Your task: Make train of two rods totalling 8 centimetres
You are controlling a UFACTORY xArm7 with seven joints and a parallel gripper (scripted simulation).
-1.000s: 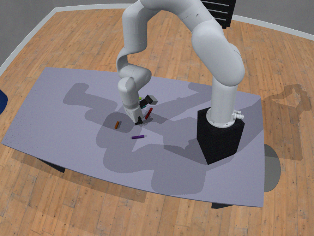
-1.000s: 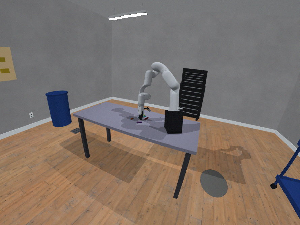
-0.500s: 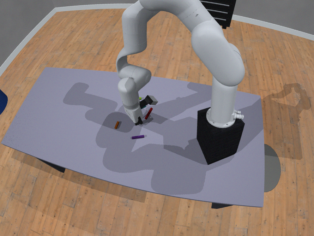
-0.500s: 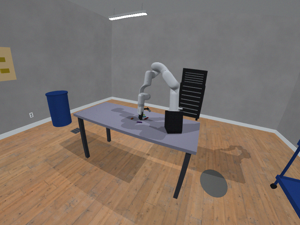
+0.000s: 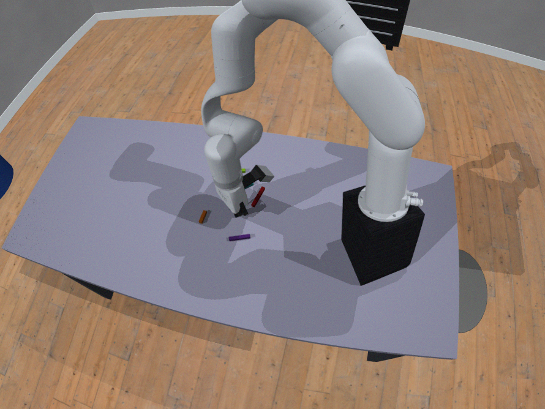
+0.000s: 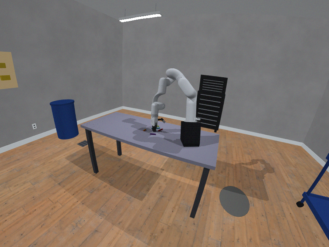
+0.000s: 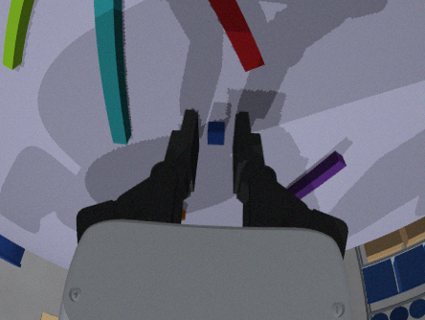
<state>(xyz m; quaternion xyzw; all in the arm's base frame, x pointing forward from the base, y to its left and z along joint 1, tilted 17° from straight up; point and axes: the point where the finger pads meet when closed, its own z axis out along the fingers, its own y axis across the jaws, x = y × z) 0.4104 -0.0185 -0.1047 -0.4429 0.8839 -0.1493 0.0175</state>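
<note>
The small blue rod is 2 cm below my hand. The rest, counted from my hand: turquoise rod: 2 cm ahead, 7 cm to the right, 2 cm below; purple rod: 4 cm behind, 8 cm to the left, 2 cm below; red rod: 5 cm behind, 6 cm to the right, 2 cm below.
</note>
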